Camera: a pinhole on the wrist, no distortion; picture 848 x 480 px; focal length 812.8 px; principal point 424.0 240.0 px. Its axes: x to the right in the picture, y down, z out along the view. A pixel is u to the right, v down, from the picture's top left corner.
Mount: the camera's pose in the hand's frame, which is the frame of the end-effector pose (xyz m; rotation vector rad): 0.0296 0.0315 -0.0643 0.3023 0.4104 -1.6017
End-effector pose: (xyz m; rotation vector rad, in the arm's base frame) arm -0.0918 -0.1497 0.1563 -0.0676 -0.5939 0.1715
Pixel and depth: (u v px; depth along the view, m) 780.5 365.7 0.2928
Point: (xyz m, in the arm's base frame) -0.0743 -0.3435 0.3401
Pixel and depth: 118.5 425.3 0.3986
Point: -0.1635 -0.1292 0.5319
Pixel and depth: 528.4 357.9 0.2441
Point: -0.0934 -0.2373 0.3242
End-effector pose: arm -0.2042 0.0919 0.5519 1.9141 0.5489 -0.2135
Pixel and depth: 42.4 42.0 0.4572
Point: -0.1800 -0.3361 0.4122
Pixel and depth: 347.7 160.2 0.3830
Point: -0.2077 -0.1434 0.3418
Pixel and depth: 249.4 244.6 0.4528
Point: -0.1458 -0.2155 0.3071
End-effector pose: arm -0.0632 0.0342 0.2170 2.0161 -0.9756 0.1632
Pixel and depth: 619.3 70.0 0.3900
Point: 0.0036 -0.0634 -0.0978
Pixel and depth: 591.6 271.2 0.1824
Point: 0.0040 -0.0268 0.1319
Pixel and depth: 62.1 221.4 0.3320
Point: -0.1118 -0.2256 0.0683
